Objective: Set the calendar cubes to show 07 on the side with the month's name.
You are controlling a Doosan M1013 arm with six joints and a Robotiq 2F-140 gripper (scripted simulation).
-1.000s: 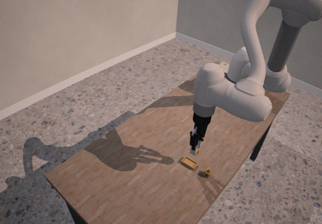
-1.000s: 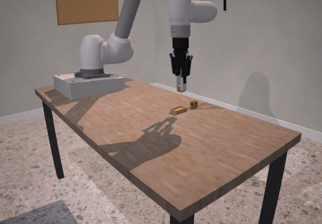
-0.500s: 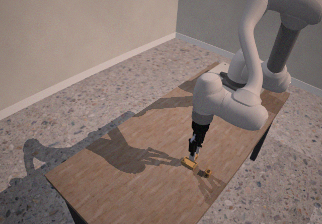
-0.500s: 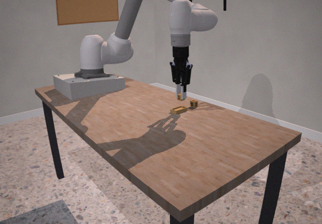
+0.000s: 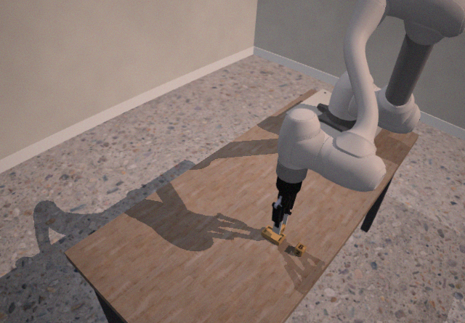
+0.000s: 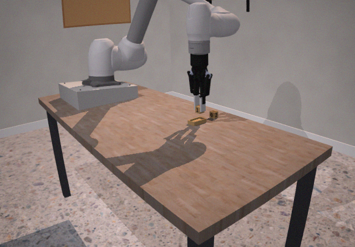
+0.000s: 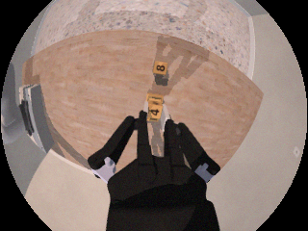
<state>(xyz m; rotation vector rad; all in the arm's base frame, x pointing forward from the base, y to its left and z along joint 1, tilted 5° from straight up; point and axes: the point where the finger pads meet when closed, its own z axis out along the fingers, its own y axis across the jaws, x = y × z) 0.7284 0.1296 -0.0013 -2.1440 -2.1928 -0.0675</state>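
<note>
Right now the tray is 80 mm below my hand and 20 mm to the right of it.
</note>
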